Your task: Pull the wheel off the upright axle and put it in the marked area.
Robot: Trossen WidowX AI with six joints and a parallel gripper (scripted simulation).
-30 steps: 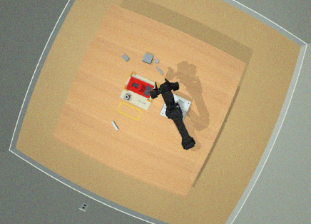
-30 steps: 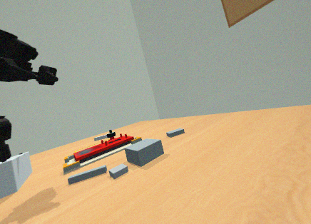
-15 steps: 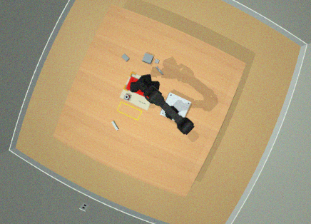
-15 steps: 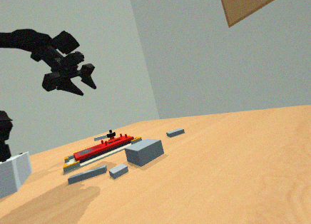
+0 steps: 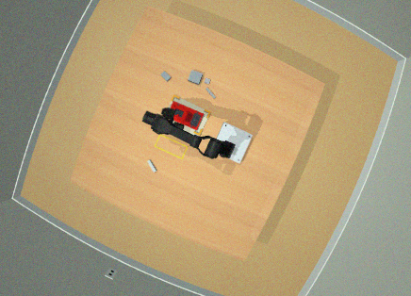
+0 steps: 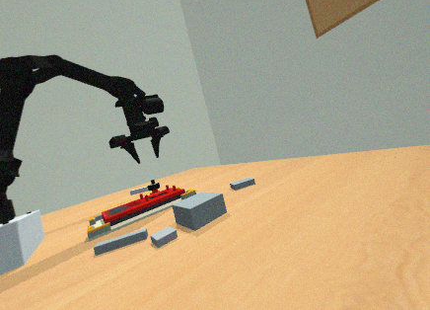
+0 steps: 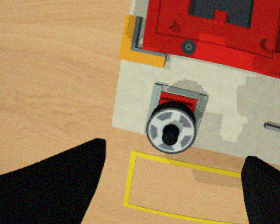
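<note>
The wheel is 90 mm below my gripper tip, 20 mm to the left of it and 10 mm ahead of it. Also, from my gripper tip: upright axle (100 mm below, 20 mm to the left, 10 mm ahead).
</note>
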